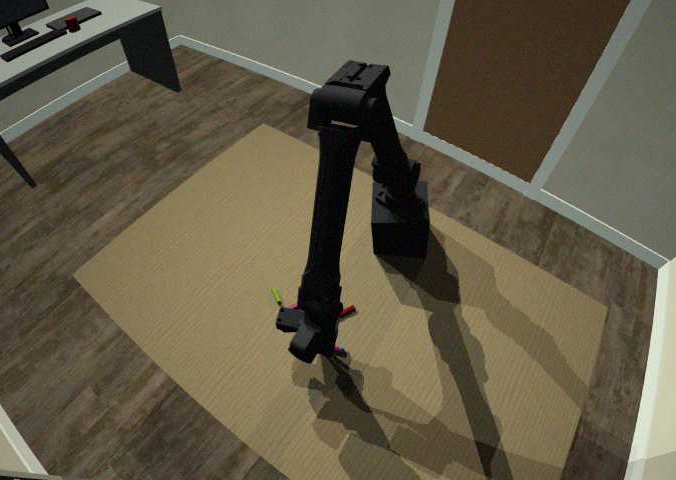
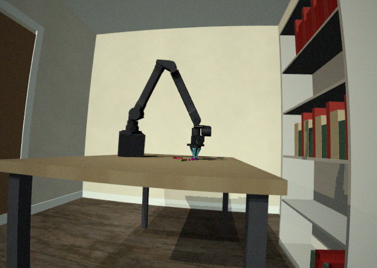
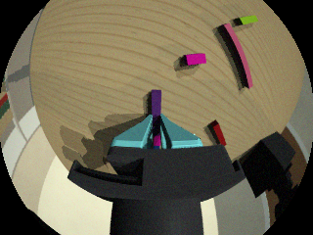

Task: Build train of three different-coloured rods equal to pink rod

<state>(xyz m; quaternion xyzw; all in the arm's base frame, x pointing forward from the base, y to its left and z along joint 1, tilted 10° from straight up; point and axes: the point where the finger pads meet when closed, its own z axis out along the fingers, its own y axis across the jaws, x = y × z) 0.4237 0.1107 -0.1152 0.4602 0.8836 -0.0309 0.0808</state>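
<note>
My gripper is now 10 mm to the left of the purple rod. The rest, counted from my hand: blue rod (30 mm behind, 40 mm to the left); red rod (110 mm behind, 30 mm to the right); pink rod (30 mm behind, 130 mm to the right).
</note>
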